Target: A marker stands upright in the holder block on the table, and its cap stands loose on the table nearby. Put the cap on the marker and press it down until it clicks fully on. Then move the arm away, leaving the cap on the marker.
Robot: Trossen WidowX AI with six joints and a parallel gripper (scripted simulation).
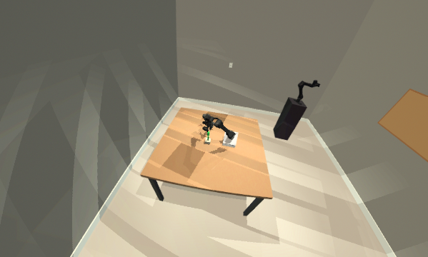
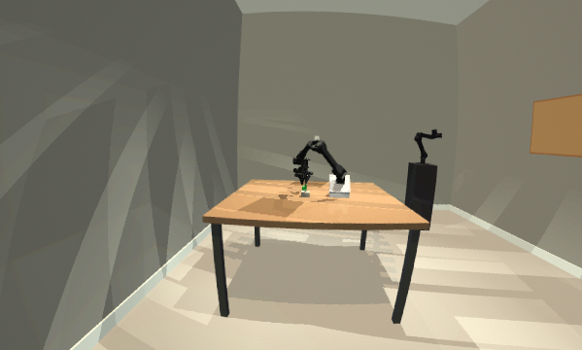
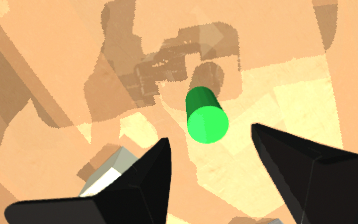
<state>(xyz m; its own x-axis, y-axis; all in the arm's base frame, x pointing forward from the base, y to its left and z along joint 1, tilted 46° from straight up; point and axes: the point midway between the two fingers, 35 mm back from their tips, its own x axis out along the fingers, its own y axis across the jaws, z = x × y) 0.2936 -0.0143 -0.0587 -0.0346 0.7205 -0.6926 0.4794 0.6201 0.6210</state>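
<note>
Right now my gripper tip is 4 cm above the green cap. Also, from my gripper tip: holder block (3 cm behind, 12 cm to the left, 5 cm below).
</note>
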